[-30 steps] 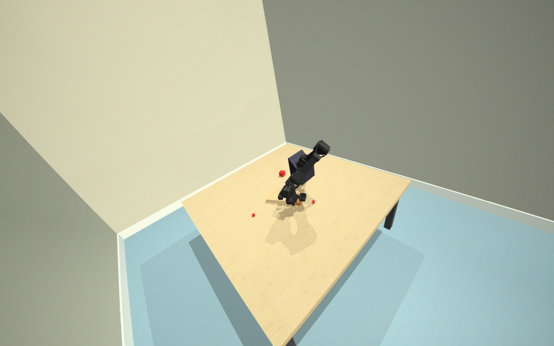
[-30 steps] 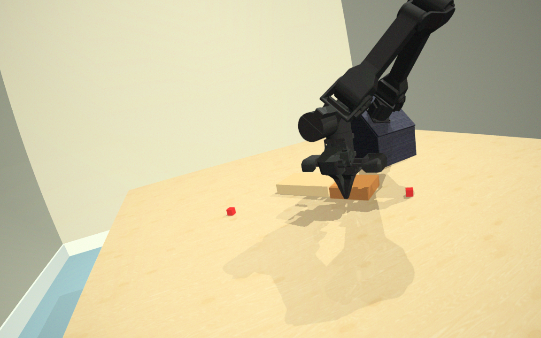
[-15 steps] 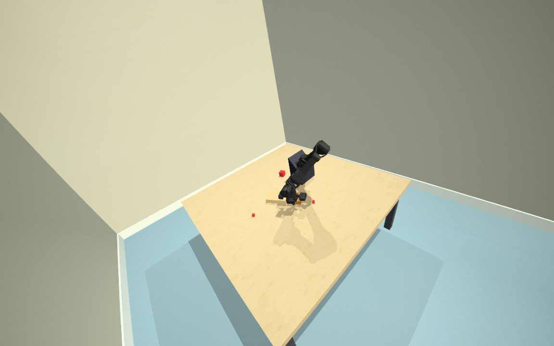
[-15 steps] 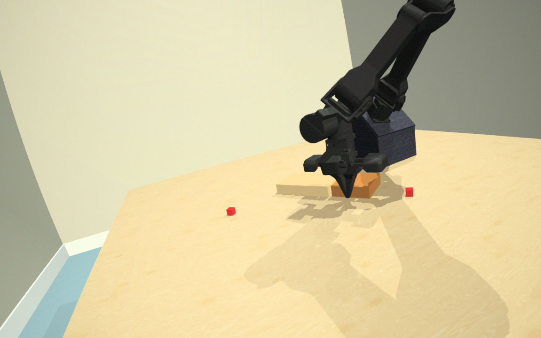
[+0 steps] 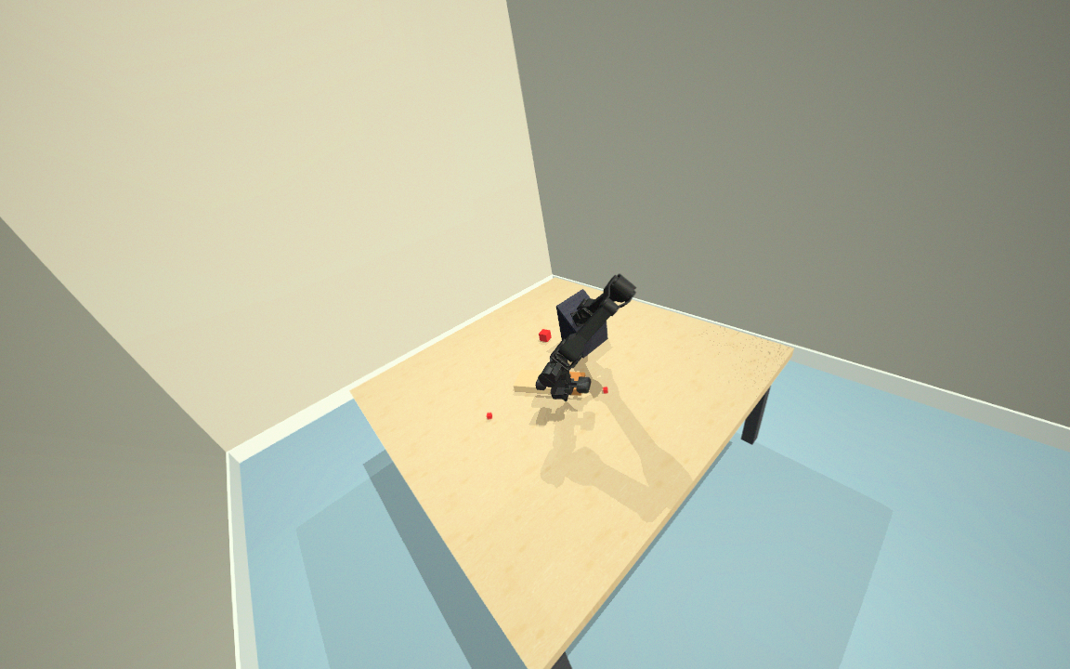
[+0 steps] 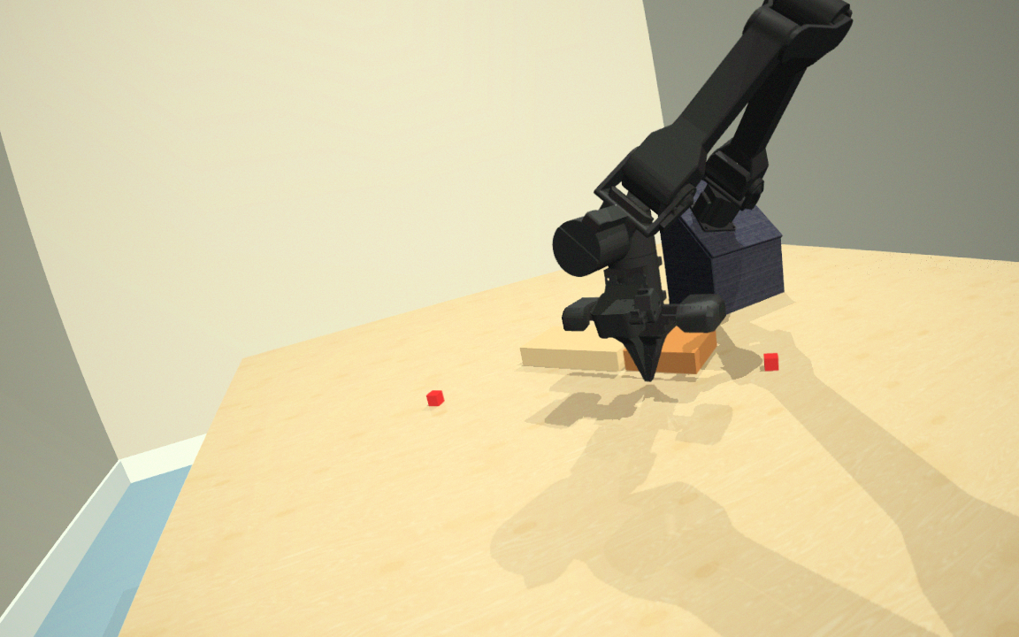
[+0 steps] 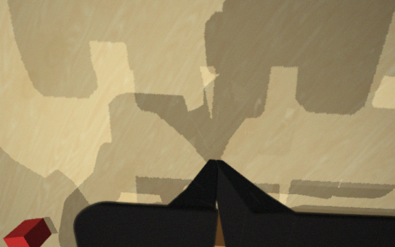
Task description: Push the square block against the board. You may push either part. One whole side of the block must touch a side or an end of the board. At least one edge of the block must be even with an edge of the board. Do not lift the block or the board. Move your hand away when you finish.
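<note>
The pale board lies 160 mm to the right of my gripper tip, 20 mm ahead of it and 10 mm above it. From my gripper tip the other things lie so: orange-brown square block 70 mm behind, 50 mm to the right, 10 mm above.
</note>
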